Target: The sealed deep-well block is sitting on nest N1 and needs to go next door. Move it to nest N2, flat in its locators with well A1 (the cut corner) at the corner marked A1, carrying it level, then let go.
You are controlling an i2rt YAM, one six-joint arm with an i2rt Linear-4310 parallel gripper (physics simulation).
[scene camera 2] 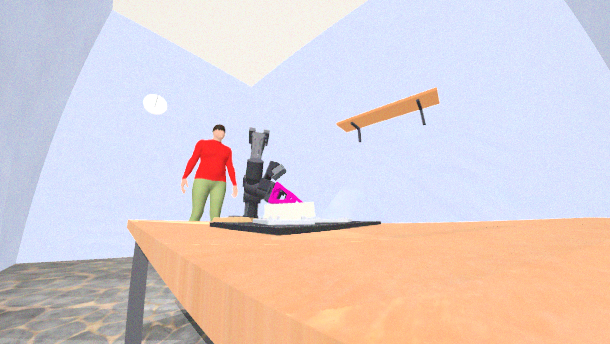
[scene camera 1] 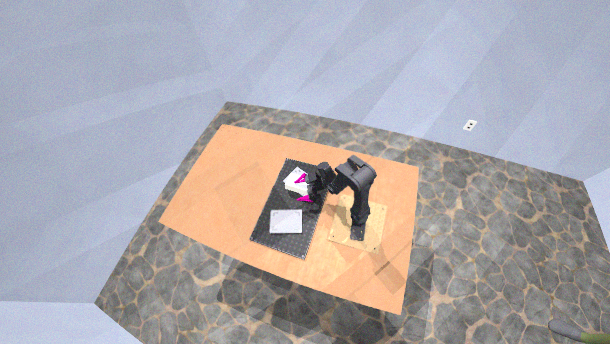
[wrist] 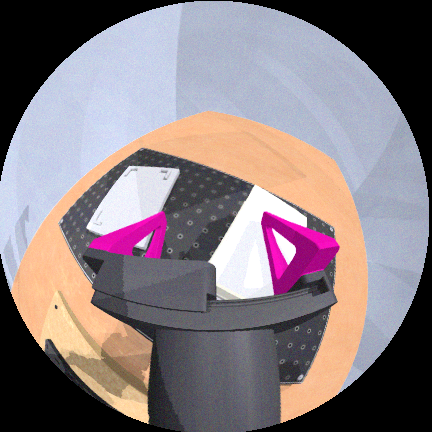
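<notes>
The white deep-well block rests on the nest at the back of the black board and looks about level in scene view 2. Its cut corner cannot be made out. The other nest, a pale flat plate with raised corner locators, is empty. Nest labels are not readable. My gripper is open, with magenta fingers tilted low at the block. In the wrist view the right finger overlaps the block, and the left finger is over the board and the empty nest's near edge.
The black perforated board carries both nests on the wooden table. The arm's tan base plate stands beside the board. A person stands behind the table, and a wall shelf hangs high up.
</notes>
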